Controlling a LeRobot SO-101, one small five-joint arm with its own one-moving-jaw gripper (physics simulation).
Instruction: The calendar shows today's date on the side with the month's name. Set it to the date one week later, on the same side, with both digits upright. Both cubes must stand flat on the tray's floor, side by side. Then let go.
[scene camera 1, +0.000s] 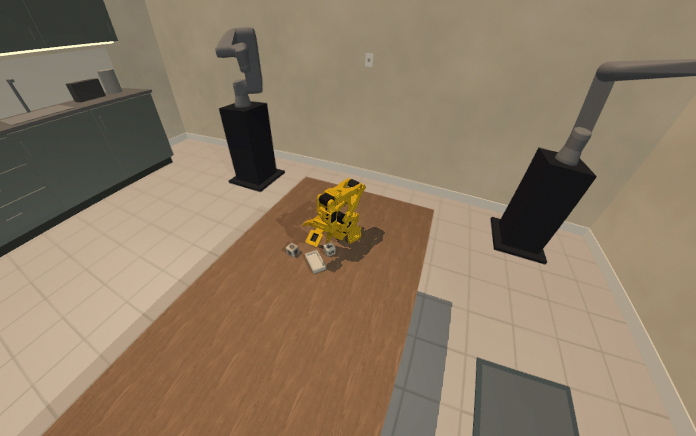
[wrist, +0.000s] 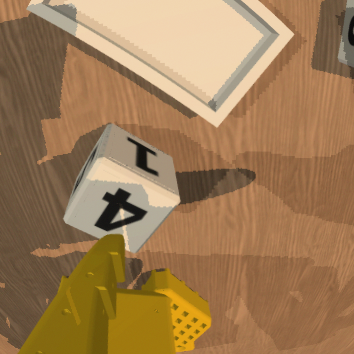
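A pale cube (scene camera 1: 329, 249) (wrist: 125, 187) sits on the table beside the tray, outside it. In the wrist view one face shows a black 1, the face nearer the jaws shows a 4 turned on its side, and a third face is seen too steeply to read. A second cube (scene camera 1: 292, 250) (wrist: 348, 37) is on the table on the tray's other side; part of a dark digit shows. The cream tray (scene camera 1: 314, 260) (wrist: 165, 45) holds no cube. My gripper (scene camera 1: 328, 240) (wrist: 141, 257) is open, with a gap between the jaws. One tip overlaps the near cube's lower edge in the wrist view; contact is unclear.
The yellow arm (scene camera 1: 339, 210) stands on the wooden table (scene camera 1: 246, 328), behind the cubes and tray. Two grey arms stand on black pedestals (scene camera 1: 250, 148) (scene camera 1: 544, 205) off the table. The arm's shadows fall across the wood around the near cube. No month's name is readable.
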